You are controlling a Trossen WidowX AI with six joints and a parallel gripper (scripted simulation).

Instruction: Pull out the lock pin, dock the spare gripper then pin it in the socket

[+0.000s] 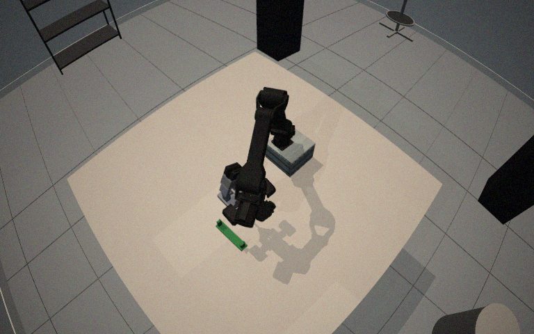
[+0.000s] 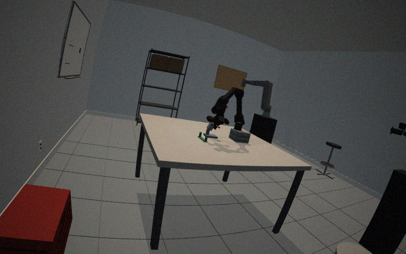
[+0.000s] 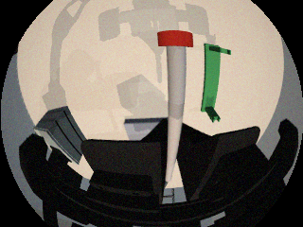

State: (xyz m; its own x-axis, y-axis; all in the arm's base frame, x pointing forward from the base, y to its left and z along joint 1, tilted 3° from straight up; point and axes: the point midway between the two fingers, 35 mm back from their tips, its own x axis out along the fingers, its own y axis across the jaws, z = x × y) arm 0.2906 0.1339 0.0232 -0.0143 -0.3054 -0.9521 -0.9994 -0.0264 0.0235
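My gripper tip is now 11 cm to the left of the grey mount, 5 cm above it and 1 cm past it. The rest, counted from my gripper tip: green bracket (9 cm ahead, 7 cm below, 2 cm to the left); spare gripper (11 cm to the right, 3 cm behind, 2 cm above).
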